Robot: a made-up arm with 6 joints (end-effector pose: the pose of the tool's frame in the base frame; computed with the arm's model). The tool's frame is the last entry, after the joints.
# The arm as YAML. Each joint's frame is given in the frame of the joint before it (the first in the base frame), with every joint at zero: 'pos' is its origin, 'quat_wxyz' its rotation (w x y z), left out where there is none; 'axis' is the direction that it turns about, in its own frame. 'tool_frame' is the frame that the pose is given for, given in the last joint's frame.
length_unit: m
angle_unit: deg
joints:
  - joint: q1
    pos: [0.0, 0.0, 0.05]
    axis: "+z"
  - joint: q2
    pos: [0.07, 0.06, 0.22]
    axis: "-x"
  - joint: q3
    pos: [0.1, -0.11, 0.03]
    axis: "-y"
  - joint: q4
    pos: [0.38, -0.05, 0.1]
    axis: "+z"
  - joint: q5
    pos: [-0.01, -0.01, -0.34]
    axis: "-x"
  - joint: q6
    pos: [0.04, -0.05, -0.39]
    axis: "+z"
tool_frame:
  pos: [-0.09, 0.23, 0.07]
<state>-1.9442 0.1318 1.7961 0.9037 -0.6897 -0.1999</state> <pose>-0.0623 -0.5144 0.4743 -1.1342 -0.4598 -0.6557</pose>
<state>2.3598 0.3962 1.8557 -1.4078 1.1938 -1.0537</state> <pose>-0.3019 0.5412 0.7131 0.8310 0.1896 -0.1094</pose>
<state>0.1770 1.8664 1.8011 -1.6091 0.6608 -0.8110</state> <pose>0.5692 0.7004 0.4141 0.2796 -1.6840 -0.6124</pose>
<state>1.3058 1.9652 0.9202 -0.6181 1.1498 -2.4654</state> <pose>-0.3051 0.6622 0.7558 2.2040 -1.9657 -0.4470</pose>
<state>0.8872 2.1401 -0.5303 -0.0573 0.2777 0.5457</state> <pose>0.3051 -0.1665 0.7077 -2.3122 -0.0544 0.1232</pose>
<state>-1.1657 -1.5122 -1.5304 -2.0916 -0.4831 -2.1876</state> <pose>0.1303 0.4829 -0.1600 0.7848 -1.2918 1.6271</pose>
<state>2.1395 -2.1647 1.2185 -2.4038 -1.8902 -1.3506</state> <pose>-0.2247 0.2782 -0.3651 -0.2519 -0.1270 2.5990</pose>
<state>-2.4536 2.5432 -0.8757 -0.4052 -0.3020 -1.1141</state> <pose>-0.3711 0.1463 0.9462 1.7686 -1.0325 0.5086</pose>
